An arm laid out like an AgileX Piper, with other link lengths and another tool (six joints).
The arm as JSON. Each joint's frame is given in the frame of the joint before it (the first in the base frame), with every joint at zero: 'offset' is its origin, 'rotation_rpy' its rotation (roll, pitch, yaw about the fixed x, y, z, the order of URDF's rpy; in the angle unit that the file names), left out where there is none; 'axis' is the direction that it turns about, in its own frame. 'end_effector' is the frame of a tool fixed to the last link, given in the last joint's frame.
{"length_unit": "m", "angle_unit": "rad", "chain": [
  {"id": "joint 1", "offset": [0.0, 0.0, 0.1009], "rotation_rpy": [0.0, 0.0, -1.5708], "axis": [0.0, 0.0, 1.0]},
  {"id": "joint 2", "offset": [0.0, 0.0, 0.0], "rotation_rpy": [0.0, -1.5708, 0.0], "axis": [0.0, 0.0, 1.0]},
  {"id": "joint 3", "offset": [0.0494, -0.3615, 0.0], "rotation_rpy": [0.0, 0.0, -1.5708], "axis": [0.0, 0.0, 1.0]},
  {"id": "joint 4", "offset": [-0.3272, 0.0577, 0.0], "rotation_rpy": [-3.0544, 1.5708, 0.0], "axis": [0.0, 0.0, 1.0]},
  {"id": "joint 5", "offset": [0.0, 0.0, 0.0], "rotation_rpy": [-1.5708, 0.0, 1.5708], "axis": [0.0, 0.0, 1.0]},
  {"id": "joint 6", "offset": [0.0, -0.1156, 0.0], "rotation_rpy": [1.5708, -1.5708, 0.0], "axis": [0.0, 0.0, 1.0]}
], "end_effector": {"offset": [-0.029, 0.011, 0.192], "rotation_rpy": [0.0, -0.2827, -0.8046]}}
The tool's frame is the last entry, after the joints.
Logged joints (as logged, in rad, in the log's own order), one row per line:
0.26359 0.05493 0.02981 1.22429 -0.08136 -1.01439
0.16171 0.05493 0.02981 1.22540 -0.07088 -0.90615
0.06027 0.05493 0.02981 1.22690 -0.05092 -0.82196
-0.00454 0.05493 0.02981 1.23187 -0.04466 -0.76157
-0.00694 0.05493 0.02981 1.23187 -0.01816 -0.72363
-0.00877 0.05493 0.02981 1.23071 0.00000 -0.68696
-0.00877 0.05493 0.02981 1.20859 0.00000 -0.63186
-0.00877 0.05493 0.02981 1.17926 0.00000 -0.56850
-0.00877 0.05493 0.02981 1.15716 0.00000 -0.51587
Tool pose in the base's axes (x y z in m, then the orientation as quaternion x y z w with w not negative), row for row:
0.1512 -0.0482 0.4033 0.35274 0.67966 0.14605 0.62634
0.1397 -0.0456 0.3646 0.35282 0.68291 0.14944 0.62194
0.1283 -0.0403 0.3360 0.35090 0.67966 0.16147 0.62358
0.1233 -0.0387 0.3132 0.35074 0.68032 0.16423 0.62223
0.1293 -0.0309 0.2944 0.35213 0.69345 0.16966 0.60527
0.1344 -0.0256 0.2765 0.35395 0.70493 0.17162 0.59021
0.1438 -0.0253 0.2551 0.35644 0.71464 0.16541 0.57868
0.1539 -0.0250 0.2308 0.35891 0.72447 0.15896 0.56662
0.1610 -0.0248 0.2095 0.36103 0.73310 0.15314 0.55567
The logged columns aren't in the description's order. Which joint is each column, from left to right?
Columns, left to right: joint 2, joint 6, joint 1, joint 5, joint 4, joint 3.
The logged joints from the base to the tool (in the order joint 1, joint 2, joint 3, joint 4, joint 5, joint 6), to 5 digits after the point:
0.02981 0.26359 -1.01439 -0.08136 1.22429 0.05493
0.02981 0.16171 -0.90615 -0.07088 1.22540 0.05493
0.02981 0.06027 -0.82196 -0.05092 1.22690 0.05493
0.02981 -0.00454 -0.76157 -0.04466 1.23187 0.05493
0.02981 -0.00694 -0.72363 -0.01816 1.23187 0.05493
0.02981 -0.00877 -0.68696 0.00000 1.23071 0.05493
0.02981 -0.00877 -0.63186 0.00000 1.20859 0.05493
0.02981 -0.00877 -0.56850 0.00000 1.17926 0.05493
0.02981 -0.00877 -0.51587 0.00000 1.15716 0.05493

